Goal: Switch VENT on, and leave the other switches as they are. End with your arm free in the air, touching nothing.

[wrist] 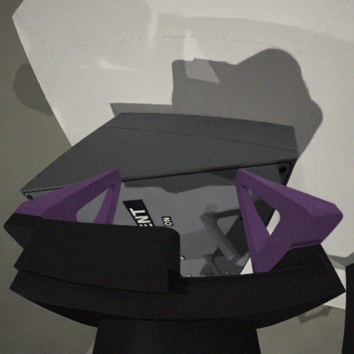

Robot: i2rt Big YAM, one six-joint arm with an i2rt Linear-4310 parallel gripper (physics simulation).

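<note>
My gripper (177,174) is here in what I see, and so is a grey switch panel (178,170).
</note>
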